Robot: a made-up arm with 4 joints.
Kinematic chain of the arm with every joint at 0, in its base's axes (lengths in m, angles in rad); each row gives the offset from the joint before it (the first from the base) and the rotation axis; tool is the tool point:
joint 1: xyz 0 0 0.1 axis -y
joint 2: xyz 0 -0.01 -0.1 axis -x
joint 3: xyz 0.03 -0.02 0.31 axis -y
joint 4: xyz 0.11 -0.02 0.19 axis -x
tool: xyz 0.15 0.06 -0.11
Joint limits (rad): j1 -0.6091..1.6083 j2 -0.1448..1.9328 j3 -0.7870..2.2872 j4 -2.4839..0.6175
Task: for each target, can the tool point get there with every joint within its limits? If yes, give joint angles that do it. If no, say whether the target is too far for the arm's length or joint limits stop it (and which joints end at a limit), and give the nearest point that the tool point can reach.
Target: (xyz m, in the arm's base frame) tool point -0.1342 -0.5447 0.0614
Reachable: no: joint limits stop it (at a limit: joint 2, joint 3, joint 4) | nearest point -0.3830 -0.1310 -0.0102 | short by 0.488 m
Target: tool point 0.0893 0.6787 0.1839
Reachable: yes | joints 1.1730 1.4435 0.5210 -1.9740
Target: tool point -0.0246 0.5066 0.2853
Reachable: yes | joints 0.2024 0.9817 1.2584 -0.2891
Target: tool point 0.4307 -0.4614 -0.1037
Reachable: no: joint limits stop it (at a limit: joint 1, joint 2, joint 4) | nearest point 0.3328 -0.1031 0.0613 | short by 0.406 m
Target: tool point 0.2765 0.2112 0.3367
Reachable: yes | joints 0.1475 0.4864 -0.2203 -0.4035
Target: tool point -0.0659 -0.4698 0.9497
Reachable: no: too far | nearest point -0.0471 -0.1333 0.7073 | short by 0.415 m
